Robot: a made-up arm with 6 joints.
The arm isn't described. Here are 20 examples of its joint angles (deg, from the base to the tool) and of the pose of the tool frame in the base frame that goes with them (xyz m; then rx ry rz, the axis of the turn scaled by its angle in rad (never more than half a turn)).
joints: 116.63 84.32 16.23 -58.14 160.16 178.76
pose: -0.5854 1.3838 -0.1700 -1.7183 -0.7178 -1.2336
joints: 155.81 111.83 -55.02 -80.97 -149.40 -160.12
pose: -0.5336 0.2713 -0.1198 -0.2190 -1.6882 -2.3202
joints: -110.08 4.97 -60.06 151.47 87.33 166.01
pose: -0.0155 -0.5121 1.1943 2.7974 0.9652 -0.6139
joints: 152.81 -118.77 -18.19 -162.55 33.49 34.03
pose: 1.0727 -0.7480 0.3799 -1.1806 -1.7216 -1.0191
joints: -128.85 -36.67 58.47 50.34 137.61 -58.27
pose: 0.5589 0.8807 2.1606 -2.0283 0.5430 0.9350
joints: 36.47 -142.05 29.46 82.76 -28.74 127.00
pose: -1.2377 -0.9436 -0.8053 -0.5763 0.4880 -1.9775
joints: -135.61 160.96 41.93 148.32 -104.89 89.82
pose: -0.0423 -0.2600 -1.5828 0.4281 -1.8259 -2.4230
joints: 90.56 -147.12 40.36 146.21 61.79 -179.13
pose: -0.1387 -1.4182 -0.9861 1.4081 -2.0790 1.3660
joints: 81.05 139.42 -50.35 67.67 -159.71 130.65
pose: 0.1022 0.2005 -0.7370 -1.0292 -0.5905 0.9810
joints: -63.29 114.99 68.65 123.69 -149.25 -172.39
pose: 0.9203 -1.6025 -0.5973 -1.2060 -1.4208 -2.0229
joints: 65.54 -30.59 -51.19 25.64 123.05 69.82
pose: 0.1299 -0.1143 1.4177 0.1460 -2.0187 0.0697
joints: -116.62 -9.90 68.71 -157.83 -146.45 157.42
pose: 0.1694 -0.0414 2.4049 -2.5962 -0.7860 1.3162
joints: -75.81 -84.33 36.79 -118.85 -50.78 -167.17
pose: -0.3072 1.5764 1.1782 2.3027 1.0735 0.8654
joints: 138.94 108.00 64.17 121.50 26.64 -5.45
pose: -1.5157 1.1931 -0.4102 0.8881 1.6333 -1.7606
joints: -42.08 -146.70 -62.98 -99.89 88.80 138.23
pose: -0.3603 0.3678 -0.1383 0.3617 -0.6591 -2.0498
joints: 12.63 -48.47 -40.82 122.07 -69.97 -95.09
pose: -0.4086 0.0083 1.5490 -0.2699 -0.5308 -0.9845
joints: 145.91 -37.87 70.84 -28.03 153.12 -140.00
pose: 0.9139 -0.4228 2.1501 -0.3697 1.3010 0.4723
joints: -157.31 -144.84 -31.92 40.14 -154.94 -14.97
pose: 1.0325 0.5838 -0.1885 -1.0667 0.8309 2.5704
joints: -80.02 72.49 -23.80 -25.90 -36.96 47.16
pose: 0.0418 -1.1905 0.1345 1.3904 1.5668 -0.1979
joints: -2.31 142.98 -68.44 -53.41 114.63 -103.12
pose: 0.3367 -0.1231 -0.2603 0.4549 0.6890 -1.3823
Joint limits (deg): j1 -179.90..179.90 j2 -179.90..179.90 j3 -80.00..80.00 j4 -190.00..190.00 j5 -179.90..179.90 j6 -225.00..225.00
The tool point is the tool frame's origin. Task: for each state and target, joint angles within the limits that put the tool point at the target. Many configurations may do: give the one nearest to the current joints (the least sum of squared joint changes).
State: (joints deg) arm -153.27 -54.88 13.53 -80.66 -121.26 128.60
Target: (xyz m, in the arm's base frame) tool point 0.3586 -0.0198 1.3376
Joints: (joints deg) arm -179.90 -49.16 -30.35 -96.39 -121.26 128.60
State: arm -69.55 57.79 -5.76 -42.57 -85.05 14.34
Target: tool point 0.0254 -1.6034 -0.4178
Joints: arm -83.68 95.84 32.03 -34.54 -85.05 14.34
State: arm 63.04 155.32 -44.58 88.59 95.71 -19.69
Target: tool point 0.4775 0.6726 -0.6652
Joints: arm 55.33 112.01 -35.43 86.85 95.71 -19.69
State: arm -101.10 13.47 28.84 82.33 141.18 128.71
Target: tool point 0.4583 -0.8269 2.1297
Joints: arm -61.02 15.45 35.47 90.11 141.18 128.71
